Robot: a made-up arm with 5 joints. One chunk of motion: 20 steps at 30 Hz.
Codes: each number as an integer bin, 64 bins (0 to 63) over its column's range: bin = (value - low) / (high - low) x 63, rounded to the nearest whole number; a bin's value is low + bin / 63 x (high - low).
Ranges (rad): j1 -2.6..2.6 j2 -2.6..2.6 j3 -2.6..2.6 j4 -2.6..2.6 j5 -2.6..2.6
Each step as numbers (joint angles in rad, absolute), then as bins.
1 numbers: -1.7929 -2.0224 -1.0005 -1.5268 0.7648
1 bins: 10 7 19 13 41
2 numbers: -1.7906 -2.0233 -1.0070 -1.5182 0.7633
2 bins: 10 7 19 13 41
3 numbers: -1.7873 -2.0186 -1.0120 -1.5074 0.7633
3 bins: 10 7 19 13 41
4 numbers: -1.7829 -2.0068 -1.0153 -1.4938 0.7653
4 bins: 10 7 19 13 41
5 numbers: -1.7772 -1.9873 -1.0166 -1.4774 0.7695
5 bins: 10 7 19 14 41
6 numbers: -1.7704 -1.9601 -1.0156 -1.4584 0.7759
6 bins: 10 8 19 14 41
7 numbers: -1.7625 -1.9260 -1.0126 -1.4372 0.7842
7 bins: 10 8 19 14 41
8 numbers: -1.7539 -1.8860 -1.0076 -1.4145 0.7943
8 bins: 10 9 19 14 41
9 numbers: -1.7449 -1.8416 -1.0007 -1.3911 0.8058
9 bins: 10 9 19 15 41
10 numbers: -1.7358 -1.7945 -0.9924 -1.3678 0.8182
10 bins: 10 10 19 15 41
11 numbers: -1.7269 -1.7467 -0.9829 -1.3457 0.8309
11 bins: 11 10 20 15 42
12 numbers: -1.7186 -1.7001 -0.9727 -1.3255 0.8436
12 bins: 11 11 20 15 42
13 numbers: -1.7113 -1.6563 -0.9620 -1.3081 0.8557
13 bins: 11 11 20 16 42
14 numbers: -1.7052 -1.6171 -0.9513 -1.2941 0.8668
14 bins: 11 12 20 16 42
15 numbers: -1.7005 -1.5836 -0.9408 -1.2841 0.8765
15 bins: 11 12 20 16 42
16 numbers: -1.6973 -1.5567 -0.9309 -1.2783 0.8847
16 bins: 11 13 20 16 42
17 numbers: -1.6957 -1.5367 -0.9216 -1.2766 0.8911
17 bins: 11 13 20 16 42
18 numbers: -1.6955 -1.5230 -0.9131 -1.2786 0.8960
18 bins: 11 13 20 16 42
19 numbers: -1.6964 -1.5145 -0.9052 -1.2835 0.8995
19 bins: 11 13 21 16 42
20 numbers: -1.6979 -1.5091 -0.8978 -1.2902 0.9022
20 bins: 11 13 21 16 42
